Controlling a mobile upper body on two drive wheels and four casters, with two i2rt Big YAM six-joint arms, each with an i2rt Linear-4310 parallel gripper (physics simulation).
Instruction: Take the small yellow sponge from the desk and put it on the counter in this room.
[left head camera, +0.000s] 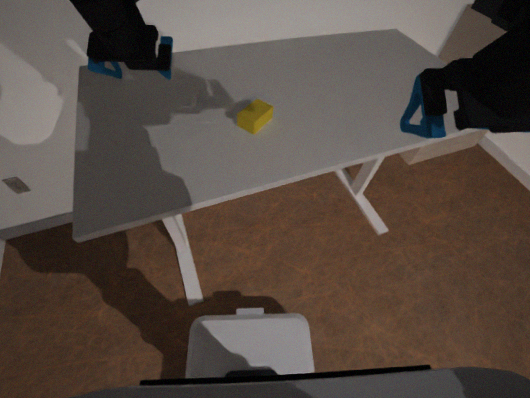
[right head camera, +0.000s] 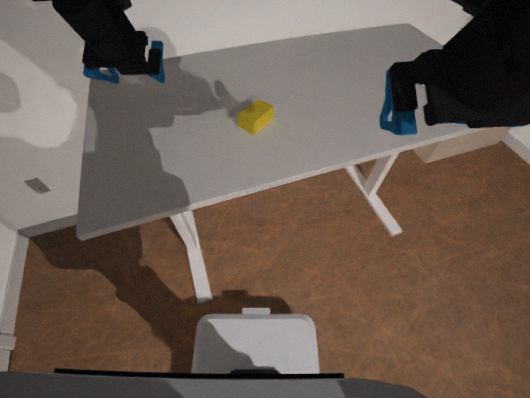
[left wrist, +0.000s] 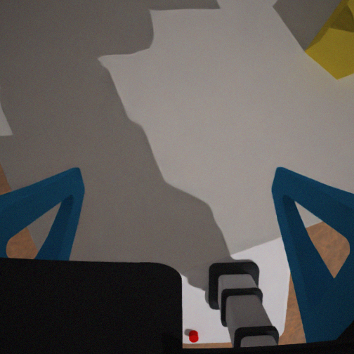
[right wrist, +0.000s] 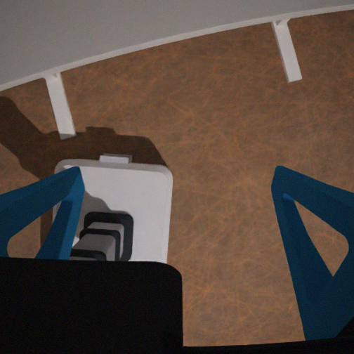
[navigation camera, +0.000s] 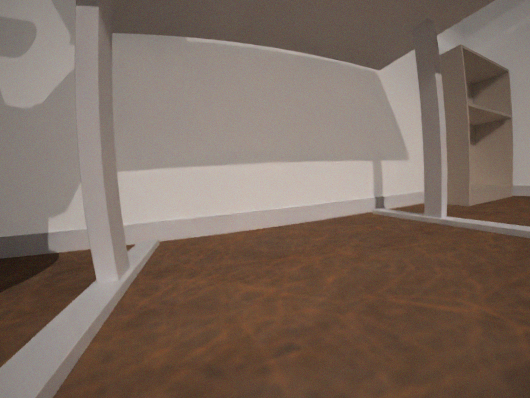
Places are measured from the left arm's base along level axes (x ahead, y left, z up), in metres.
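Where they show: left gripper, fingertip midpoint: (left head camera: 145, 76) (right head camera: 140, 80); right gripper, fingertip midpoint: (left head camera: 435, 124) (right head camera: 418, 120).
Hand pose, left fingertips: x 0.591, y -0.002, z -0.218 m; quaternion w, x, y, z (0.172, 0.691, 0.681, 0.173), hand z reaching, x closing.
After its pixels a point has its place.
The small yellow sponge (left head camera: 255, 116) @[z -0.415, x 0.725, y -0.232 m] (right head camera: 255, 117) @[z -0.415, x 0.721, y -0.233 m] lies on the grey desk (left head camera: 300, 75) @[z -0.460, x 1.043, y -0.414 m] (right head camera: 310, 75) @[z -0.460, x 1.035, y -0.435 m] near its middle. In the left wrist view part of the sponge (left wrist: 336, 47) shows at the top right corner. My left gripper (left head camera: 144, 72) @[z -0.218, x 0.591, y -0.002 m] (right head camera: 132, 77) @[z -0.218, x 0.591, y -0.002 m] (left wrist: 177, 178) is open and empty, above the far left part of the desk, to the left of the sponge. My right gripper (right wrist: 177, 176) is open and empty; in the head views it is over the desk's right end, well right of the sponge. No counter can be made out in these views.
The desk stands on white legs (left head camera: 187, 265) (navigation camera: 100, 150) @[z -1.082, x 0.729, y 0.140 m] with feet on the brown floor. My white base (left head camera: 260, 345) @[z -1.150, x 0.193, y -0.266 m] (right head camera: 260, 345) @[z -1.150, x 0.193, y -0.246 m] is before the desk's front edge. Walls rise behind and left of the desk. A beige shelf unit (navigation camera: 452, 130) @[z -0.897, x 1.550, y -1.505 m] stands at the right.
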